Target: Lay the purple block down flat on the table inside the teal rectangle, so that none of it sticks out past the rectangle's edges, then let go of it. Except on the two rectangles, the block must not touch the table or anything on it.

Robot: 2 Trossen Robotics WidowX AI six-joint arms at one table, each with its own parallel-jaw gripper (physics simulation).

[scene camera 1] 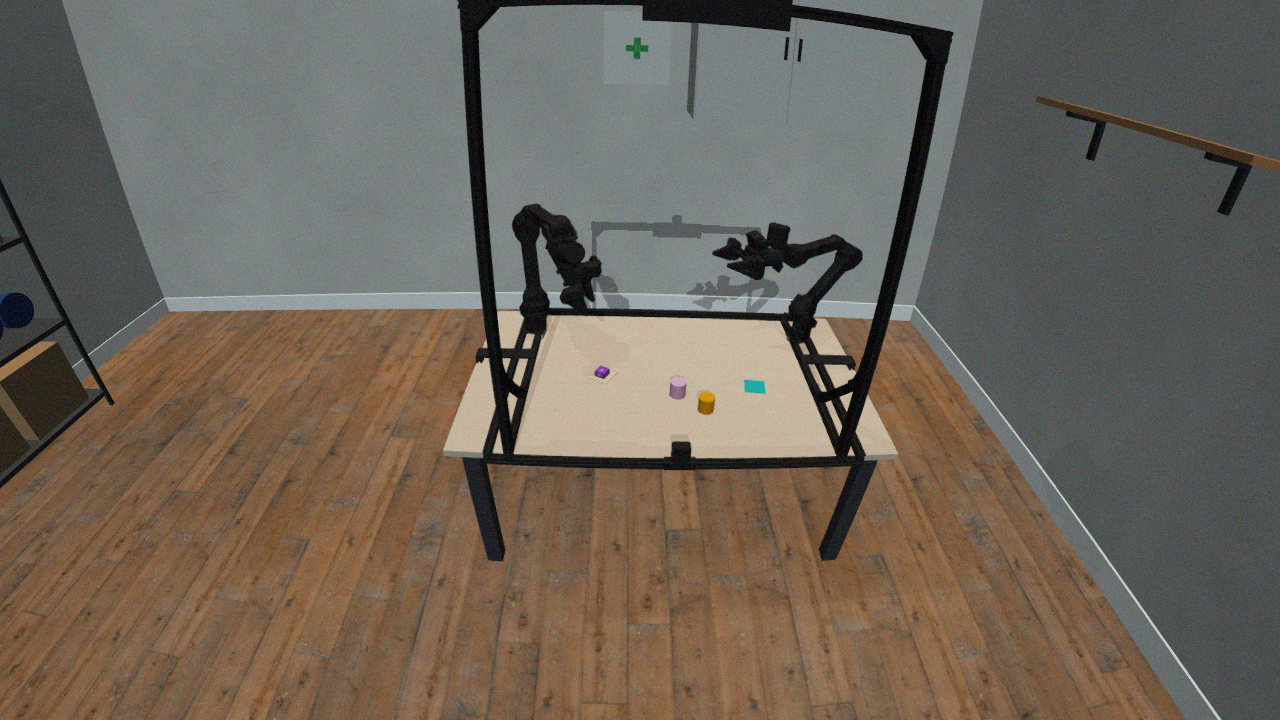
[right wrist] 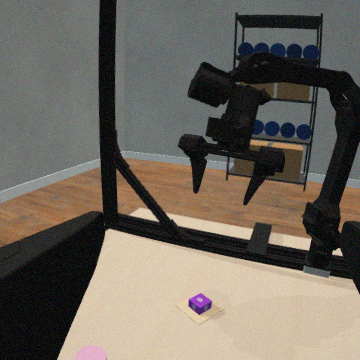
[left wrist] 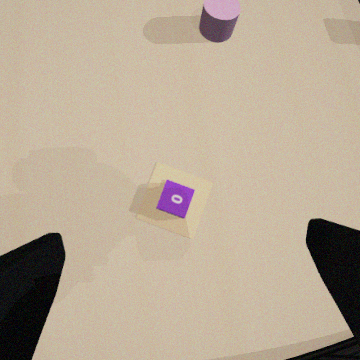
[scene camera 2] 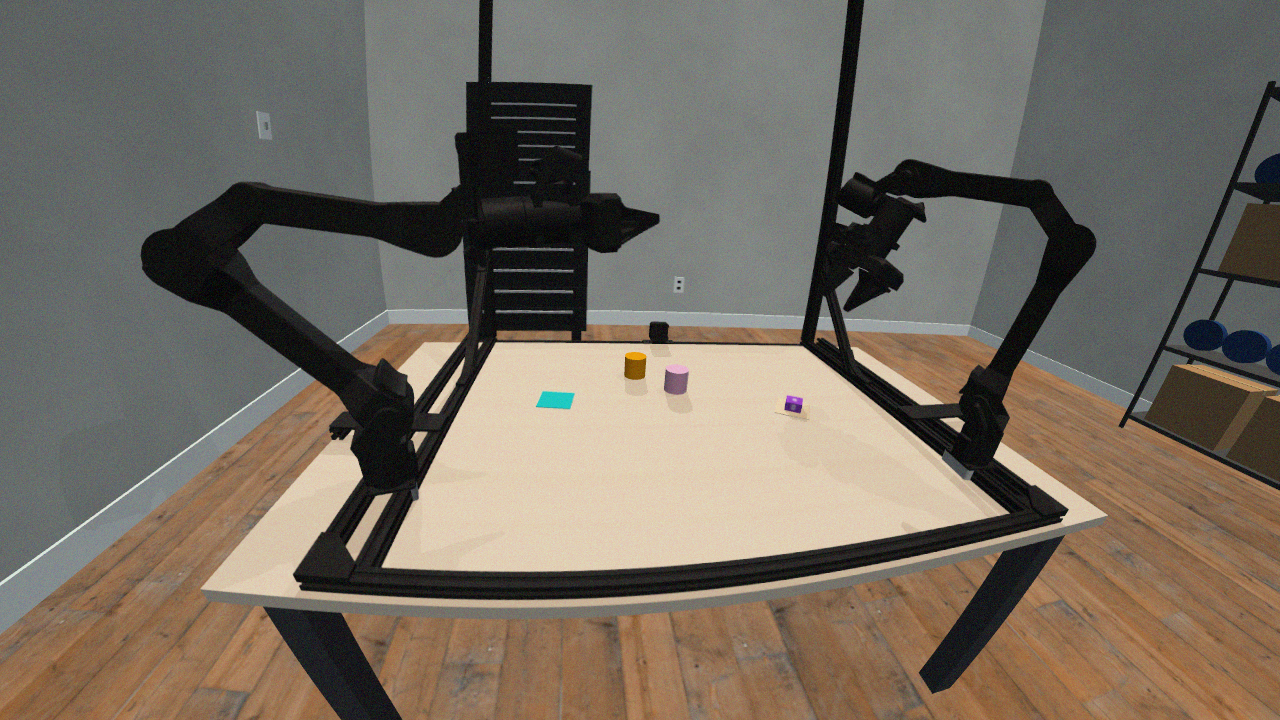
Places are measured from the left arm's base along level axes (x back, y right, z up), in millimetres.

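Pixels of known places: left gripper, between the fingertips: point(scene camera 1: 590, 308) point(right wrist: 218, 198) point(left wrist: 186, 239) point(scene camera 2: 833, 302); right gripper, between the fingertips: point(scene camera 1: 719, 259) point(right wrist: 226, 229) point(scene camera 2: 641, 216); left arm's base, origin of its link: point(scene camera 1: 535, 329) point(right wrist: 317, 261) point(scene camera 2: 970, 458); right arm's base, origin of its link: point(scene camera 1: 799, 337) point(scene camera 2: 391, 478).
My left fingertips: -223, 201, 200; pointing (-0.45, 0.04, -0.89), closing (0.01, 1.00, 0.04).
Note:
Ahead of a thing's pixels: the offset from my left fingertips to its top centre, as dx, dy, dz. "*": to the spot under its first point. Level surfaces: height alone.
The purple block @[-33, +8, -200] point(scene camera 1: 601, 371) point(scene camera 2: 793, 404) point(left wrist: 175, 199) point(right wrist: 200, 303) rests flat on the pale yellow rectangle @[* -39, +39, -218] point(left wrist: 201, 192) point(right wrist: 200, 319), a "0" on its top face. The teal rectangle @[* -490, +12, -218] point(scene camera 1: 754, 386) point(scene camera 2: 555, 400) lies flat with nothing on it; it does not show in the wrist views. My left gripper point(scene camera 1: 586, 302) point(scene camera 2: 839, 299) point(left wrist: 186, 239) point(right wrist: 218, 198) is open and empty, high above the table. In the left wrist view the block appears between the fingers' directions, a little beyond the tips. My right gripper point(scene camera 1: 723, 259) point(scene camera 2: 657, 217) is open and empty, high up and roughly level.
A pink cylinder @[-259, +78, -173] point(scene camera 1: 678, 387) point(scene camera 2: 676, 379) point(left wrist: 219, 21) point(right wrist: 91, 353) and an orange cylinder @[-340, +139, -174] point(scene camera 1: 706, 403) point(scene camera 2: 635, 366) stand between the two rectangles. A black frame point(scene camera 1: 590, 462) runs around the table @[dz -219] point(scene camera 2: 626, 501), with tall posts at its sides.

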